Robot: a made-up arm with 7 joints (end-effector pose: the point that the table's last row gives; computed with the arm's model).
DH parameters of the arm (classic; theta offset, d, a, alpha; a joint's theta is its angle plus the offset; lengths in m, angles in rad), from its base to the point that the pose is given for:
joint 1: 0 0.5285 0 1.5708
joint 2: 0 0.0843 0 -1.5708
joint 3: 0 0.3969 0.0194 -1.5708
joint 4: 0 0.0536 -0.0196 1.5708
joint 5: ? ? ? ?
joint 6: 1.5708 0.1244 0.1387 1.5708
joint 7: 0 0.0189 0 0
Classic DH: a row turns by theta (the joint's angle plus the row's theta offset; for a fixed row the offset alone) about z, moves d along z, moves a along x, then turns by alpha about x.
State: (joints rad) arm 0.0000 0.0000 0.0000 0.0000 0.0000 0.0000 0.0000
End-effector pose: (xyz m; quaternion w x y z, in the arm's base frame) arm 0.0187 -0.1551 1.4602 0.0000 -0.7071 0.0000 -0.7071
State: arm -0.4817 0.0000 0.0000 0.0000 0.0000 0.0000 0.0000
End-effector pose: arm -0.0553 -0.1461 1.4602 0.1687 0.6867 -0.1687 0.6867
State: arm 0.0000 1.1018 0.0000 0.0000 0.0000 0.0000 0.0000
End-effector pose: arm -0.8226 -0.1551 0.9663 0.0000 -0.2324 0.0000 -0.9726
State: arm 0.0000 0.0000 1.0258 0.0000 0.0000 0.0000 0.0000
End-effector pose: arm 0.0702 -0.1050 1.4602 0.3470 -0.6161 -0.3470 -0.6161
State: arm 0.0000 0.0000 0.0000 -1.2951 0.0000 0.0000 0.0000
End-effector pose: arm -0.4954 -0.1551 1.0703 0.0000 -0.1374 0.0000 -0.9905
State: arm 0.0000 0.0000 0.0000 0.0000 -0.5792 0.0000 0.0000
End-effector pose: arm -0.0525 -0.1452 1.4602 0.2019 0.6777 -0.2019 0.6777
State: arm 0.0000 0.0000 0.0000 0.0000 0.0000 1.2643 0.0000
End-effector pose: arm -0.1267 -0.1551 1.3814 0.0000 -0.1526 0.0000 -0.9883
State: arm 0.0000 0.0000 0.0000 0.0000 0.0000 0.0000 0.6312
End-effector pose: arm 0.0187 -0.1551 1.4602 0.2195 -0.6722 0.2195 -0.6722
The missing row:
joint 5: 0 0.3961 0 1.5708
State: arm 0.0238 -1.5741 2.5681 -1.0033 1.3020 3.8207 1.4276
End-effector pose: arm 0.6515 -0.2258 0.4500 0.6865 -0.6372 -0.3475 0.0433
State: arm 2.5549 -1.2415 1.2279 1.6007 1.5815 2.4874 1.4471
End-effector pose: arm -0.3706 0.0109 0.4803 0.0894 0.9586 -0.1891 -0.1934
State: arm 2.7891 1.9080 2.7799 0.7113 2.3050 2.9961 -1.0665
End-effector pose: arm 0.4127 -0.0542 0.0830 0.6335 0.4509 -0.6197 0.1069
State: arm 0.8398 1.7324 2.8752 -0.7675 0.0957 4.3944 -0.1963
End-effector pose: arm -0.4429 -0.5867 0.5502 0.5355 -0.3792 0.6981 0.2866
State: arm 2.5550 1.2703 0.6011 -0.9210 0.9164 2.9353 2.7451
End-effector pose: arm 0.6232 -0.1453 0.6109 0.6693 -0.7322 0.1107 -0.0612
